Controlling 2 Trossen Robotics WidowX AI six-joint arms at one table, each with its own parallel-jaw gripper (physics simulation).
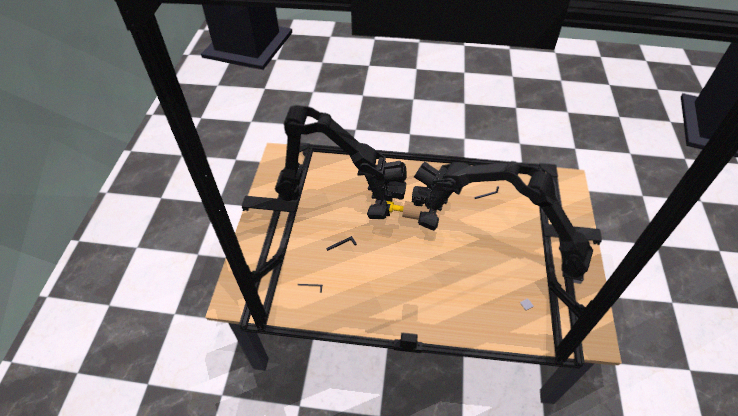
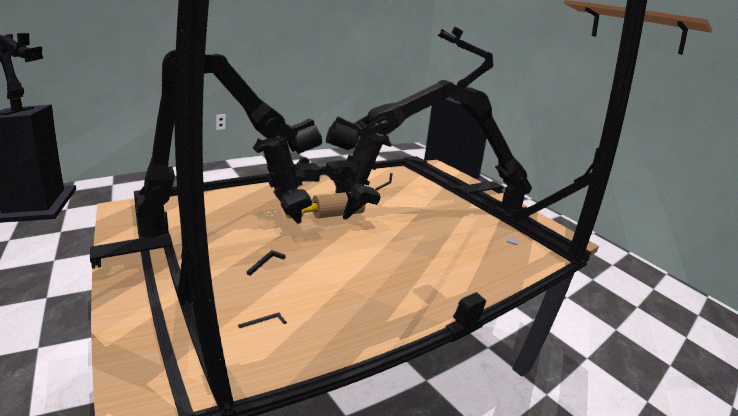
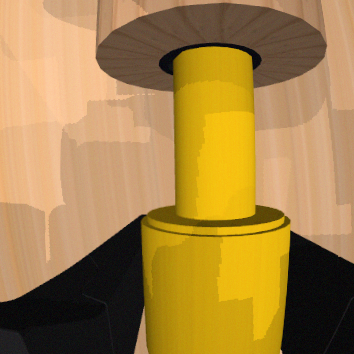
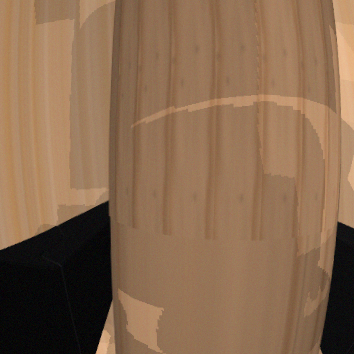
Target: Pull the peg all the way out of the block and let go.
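Where they show: left gripper, between the fingertips: (image 1: pixel 389 211) (image 2: pixel 297 219) (image 3: pixel 202 227); right gripper, between the fingertips: (image 2: pixel 340 214) (image 4: pixel 207 211); left arm's base, origin of its link: (image 1: pixel 288 195) (image 2: pixel 153 233); right arm's base, origin of its link: (image 1: pixel 572 270) (image 2: pixel 511 206).
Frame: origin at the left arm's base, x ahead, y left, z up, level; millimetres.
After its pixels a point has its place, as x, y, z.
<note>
The yellow peg (image 1: pixel 396 208) @(379, 44, 15) (image 2: pixel 310 208) @(386, 42, 12) (image 3: pixel 215 160) @(378, 53, 18) has a thick handle and a thinner shaft. The shaft's far end is in the dark hole in the end face of the brown, wood-grained cylindrical block (image 1: pixel 411 209) @(431, 41, 33) (image 2: pixel 331 205) @(434, 31, 21) (image 3: pixel 135 55) @(401, 72, 15) (image 4: pixel 220 150) @(451, 53, 36); a length of shaft shows between handle and block. My left gripper (image 1: pixel 387 205) @(356, 50, -18) (image 3: pixel 202 227) @(356, 50, -18) is shut on the peg's thick handle. My right gripper (image 1: pixel 422 210) @(469, 60, -18) (image 4: pixel 207 211) @(469, 60, -18) has its fingers against both sides of the block, shut on it. The block is level, at or close above the table; its underside is hidden.
Black L-shaped keys lie on the table: one (image 1: pixel 340 243) @(237, -130, -13) (image 2: pixel 265 262) @(241, -129, -16) in front of the left gripper, one (image 1: pixel 310 284) @(199, -302, -13) (image 2: pixel 260 320) @(199, -304, -15) nearer the front, one (image 1: pixel 486 194) @(664, 221, -13) behind the right arm. A small grey square (image 1: pixel 526 304) @(850, -174, -16) (image 2: pixel 512 240) @(850, -172, -16) lies at the right. Black frame posts (image 1: pixel 186 139) @(126, -483, 750) stand around the table.
</note>
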